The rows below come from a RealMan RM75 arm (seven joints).
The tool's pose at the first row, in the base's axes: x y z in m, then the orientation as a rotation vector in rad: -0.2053, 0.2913, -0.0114, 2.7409, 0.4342, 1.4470
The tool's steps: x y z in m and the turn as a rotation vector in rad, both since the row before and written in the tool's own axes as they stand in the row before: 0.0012, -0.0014, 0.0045, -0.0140, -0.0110, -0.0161; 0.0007, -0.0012, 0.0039, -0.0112, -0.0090, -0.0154; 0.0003, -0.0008, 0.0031, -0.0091, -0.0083, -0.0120; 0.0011, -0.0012, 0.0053, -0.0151, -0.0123, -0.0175; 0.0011, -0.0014, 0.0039, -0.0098, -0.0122, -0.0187; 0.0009, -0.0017, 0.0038, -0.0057, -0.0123, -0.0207; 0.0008, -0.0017, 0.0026, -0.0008, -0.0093, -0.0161; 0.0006, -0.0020, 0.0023, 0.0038, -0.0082, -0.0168; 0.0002, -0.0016, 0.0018, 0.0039, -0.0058, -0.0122
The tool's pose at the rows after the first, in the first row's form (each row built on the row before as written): -0.2013, 0.2935, -0.0132, 2.7267, 0.4430, 1.4251; -0.1980, 0.2952, -0.0151, 2.7138, 0.4532, 1.4068; -0.1955, 0.2963, -0.0168, 2.7041, 0.4606, 1.3907; -0.1909, 0.2982, -0.0193, 2.6885, 0.4698, 1.3668; -0.1875, 0.3001, -0.0211, 2.6762, 0.4846, 1.3436; -0.1844, 0.3022, -0.0231, 2.6658, 0.5050, 1.3203; -0.1823, 0.3042, -0.0245, 2.6603, 0.5236, 1.3029; -0.1807, 0.3064, -0.0260, 2.6573, 0.5467, 1.2872; -0.1796, 0.3080, -0.0274, 2.6558, 0.5643, 1.2760
